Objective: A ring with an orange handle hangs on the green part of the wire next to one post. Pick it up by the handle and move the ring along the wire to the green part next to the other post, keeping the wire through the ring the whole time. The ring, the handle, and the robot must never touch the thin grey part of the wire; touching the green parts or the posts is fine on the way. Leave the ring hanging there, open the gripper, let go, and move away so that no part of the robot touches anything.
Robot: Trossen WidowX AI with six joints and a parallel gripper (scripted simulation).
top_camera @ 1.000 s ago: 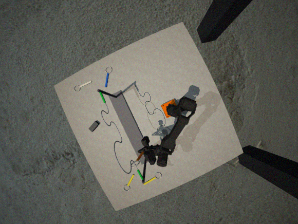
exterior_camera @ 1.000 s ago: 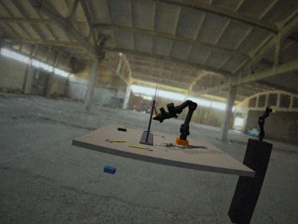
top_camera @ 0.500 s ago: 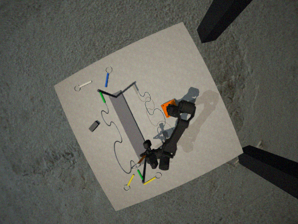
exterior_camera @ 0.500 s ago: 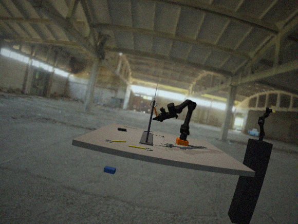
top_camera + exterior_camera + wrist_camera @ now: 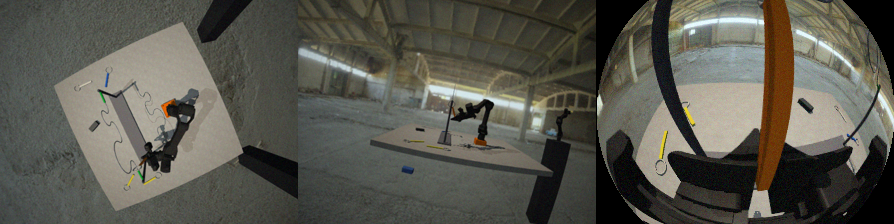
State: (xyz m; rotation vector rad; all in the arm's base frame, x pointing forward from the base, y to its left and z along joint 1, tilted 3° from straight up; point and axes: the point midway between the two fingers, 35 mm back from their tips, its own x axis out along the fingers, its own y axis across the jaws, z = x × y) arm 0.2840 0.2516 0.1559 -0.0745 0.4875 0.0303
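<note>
Right now my gripper tip is 90 mm below the orange-handled ring and 10 mm to the right of it. The rest, counted from my gripper tip: white-handled ring 660 mm to the right, 370 mm ahead, 200 mm below; blue-handled ring 680 mm to the right, 200 mm below, 110 mm ahead; dark block 350 mm ahead, 300 mm to the right, 190 mm below.
</note>
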